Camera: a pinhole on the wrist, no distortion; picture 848 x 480 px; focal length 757.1 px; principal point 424.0 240.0 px. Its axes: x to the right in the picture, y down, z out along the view. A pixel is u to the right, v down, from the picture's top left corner.
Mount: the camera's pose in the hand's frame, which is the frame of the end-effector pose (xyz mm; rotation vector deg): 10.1 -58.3 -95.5 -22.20 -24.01 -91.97
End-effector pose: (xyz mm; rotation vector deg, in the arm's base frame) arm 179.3 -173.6 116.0 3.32 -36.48 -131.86
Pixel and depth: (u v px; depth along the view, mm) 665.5 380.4 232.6
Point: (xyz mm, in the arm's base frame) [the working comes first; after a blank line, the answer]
In the camera's frame: 74.2 43.1 232.6

104.6 -135.9 244.3
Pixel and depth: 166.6 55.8 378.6
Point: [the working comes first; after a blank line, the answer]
In the camera's frame: -128.7 -92.1 378.6

352.9 -200.9 366.3
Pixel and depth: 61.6 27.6 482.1
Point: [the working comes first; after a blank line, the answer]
In the camera's frame: -230.8 -135.3 482.1

462.2 -246.5 461.0
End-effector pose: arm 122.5 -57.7 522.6 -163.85 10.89 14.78
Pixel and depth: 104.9 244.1 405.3
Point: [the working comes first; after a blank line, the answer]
In the camera's frame: -170.8 2.2 405.3

74.8 -288.4 280.1
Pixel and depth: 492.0 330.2 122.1
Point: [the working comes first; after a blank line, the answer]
In the camera's frame: 11.0 14.5 122.1

144.3 -46.8 504.2
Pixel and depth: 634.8 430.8 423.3
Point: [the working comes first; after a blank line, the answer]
In the camera's frame: 117.9 106.7 423.3

168.3 -15.3 174.0
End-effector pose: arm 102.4 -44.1 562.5 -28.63 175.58 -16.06
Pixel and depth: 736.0 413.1 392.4
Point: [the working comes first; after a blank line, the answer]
In the camera's frame: 161.7 89.7 392.4

41.2 -141.1 241.8
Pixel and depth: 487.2 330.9 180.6
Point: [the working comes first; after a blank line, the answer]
In the camera's frame: 15.1 21.7 180.6

72.5 -51.6 490.8
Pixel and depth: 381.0 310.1 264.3
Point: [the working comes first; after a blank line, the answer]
In the camera's frame: -15.0 24.5 264.3

50.0 -1.0 421.2
